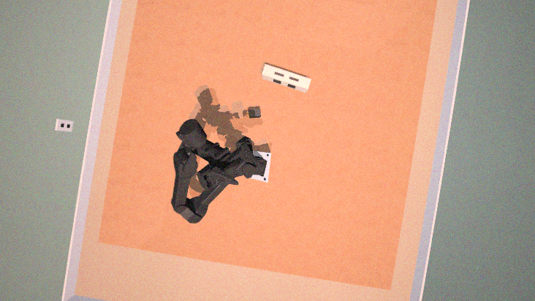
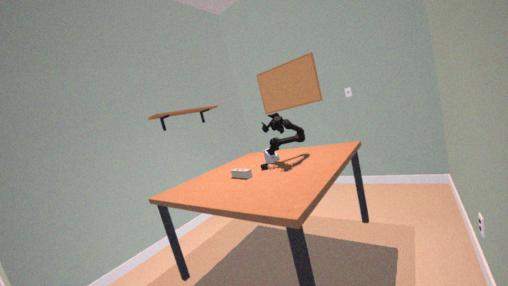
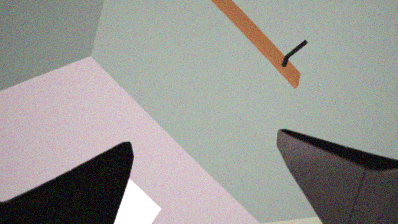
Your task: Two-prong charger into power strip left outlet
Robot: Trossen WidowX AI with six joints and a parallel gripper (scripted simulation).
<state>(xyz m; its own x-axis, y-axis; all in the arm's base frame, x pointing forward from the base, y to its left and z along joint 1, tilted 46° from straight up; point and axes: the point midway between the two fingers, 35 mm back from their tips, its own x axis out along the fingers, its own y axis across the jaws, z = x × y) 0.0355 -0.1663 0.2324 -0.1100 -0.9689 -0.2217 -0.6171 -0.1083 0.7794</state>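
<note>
My gripper tip is now 370 mm above the black two-prong charger, 210 mm short of it and 70 mm to the right of it.
</note>
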